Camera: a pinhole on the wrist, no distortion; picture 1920 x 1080 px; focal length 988.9 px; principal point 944.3 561.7 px. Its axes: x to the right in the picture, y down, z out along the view. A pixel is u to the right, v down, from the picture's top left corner.
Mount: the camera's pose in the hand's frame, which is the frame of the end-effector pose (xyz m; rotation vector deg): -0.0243 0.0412 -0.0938 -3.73 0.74 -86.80
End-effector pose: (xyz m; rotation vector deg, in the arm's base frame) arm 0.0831 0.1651 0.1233 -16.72 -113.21 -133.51
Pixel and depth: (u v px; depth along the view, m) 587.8 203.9 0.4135
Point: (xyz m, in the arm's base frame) 0.3075 0.4374 0.3322
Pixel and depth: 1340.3 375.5 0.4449
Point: 0.1704 0.5355 0.0425
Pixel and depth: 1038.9 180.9 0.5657
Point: 0.3358 0.6274 0.1528
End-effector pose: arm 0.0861 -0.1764 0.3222 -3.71 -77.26 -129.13
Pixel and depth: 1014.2 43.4 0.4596
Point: 0.2195 0.2310 0.4530
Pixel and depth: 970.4 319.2 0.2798
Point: 0.1319 -0.0020 0.4273
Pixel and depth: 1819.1 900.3 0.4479
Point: -0.2877 0.1788 0.2859
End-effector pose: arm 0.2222 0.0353 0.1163 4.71 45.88 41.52
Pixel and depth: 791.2 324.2 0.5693
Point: 0.4033 0.1510 0.5873
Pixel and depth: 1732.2 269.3 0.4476
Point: 0.5926 -0.1955 0.3490
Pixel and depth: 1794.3 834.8 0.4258
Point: 0.6847 -0.0451 0.1703
